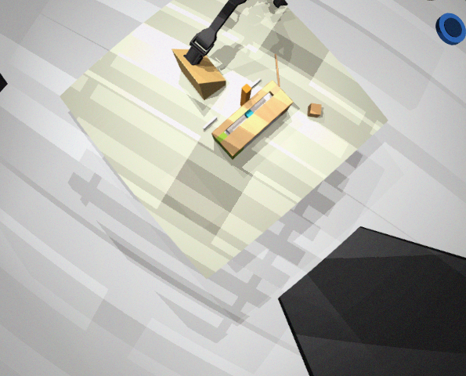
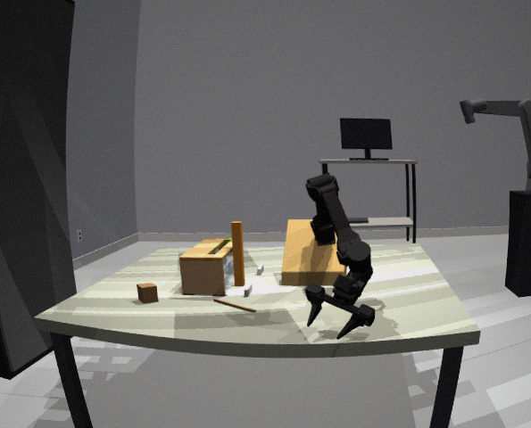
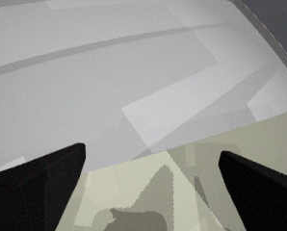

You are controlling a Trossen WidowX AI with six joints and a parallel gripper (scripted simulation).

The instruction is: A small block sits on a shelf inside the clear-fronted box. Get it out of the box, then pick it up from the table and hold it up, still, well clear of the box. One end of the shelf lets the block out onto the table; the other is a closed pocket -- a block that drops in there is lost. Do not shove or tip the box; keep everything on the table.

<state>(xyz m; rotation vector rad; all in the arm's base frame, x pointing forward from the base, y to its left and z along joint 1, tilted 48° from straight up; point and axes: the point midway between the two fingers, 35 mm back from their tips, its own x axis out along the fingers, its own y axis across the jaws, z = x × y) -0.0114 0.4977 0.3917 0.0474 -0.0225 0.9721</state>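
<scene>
The teal block lies 61 cm to the right of my gripper tip, 37 cm ahead of it and 6 cm above it. Round my gripper tip: orange bar: 57 cm to the right, 30 cm ahead, 8 cm above; then thin stick: 31 cm to the right, 27 cm ahead, 2 cm below; then brown cube: 56 cm ahead, 33 cm to the right.
</scene>
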